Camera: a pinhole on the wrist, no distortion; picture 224 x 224 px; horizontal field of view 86.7 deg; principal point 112.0 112.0 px. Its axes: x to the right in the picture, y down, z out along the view. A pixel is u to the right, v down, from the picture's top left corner.
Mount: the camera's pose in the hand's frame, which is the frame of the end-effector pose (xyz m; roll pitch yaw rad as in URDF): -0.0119 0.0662 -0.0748 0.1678 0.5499 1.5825
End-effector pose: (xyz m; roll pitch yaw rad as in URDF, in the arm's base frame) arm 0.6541 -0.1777 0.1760 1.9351 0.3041 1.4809
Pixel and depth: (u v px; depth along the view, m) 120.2 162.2 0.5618
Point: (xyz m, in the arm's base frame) 1.1742 -0.3039 0.4467
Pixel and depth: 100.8 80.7 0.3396
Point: 0.9420 -0.0423 0.2488
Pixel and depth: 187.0 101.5 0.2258
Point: 0.8076 -0.0694 0.4207
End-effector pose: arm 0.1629 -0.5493 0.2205 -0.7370 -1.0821 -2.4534
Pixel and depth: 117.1 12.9 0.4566
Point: 0.2354 -0.9806 0.6005
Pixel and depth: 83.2 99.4 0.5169
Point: 0.5086 -0.8415 0.4074
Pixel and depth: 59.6 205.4 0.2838
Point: 0.4749 -0.6379 0.1087
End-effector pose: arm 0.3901 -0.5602 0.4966 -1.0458 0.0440 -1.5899
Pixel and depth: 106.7 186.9 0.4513
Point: 0.8544 -0.3453 0.4216
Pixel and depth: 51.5 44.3 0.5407
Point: 0.8416 -0.9582 0.6445
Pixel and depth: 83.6 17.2 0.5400
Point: 0.8153 -1.0709 0.4923
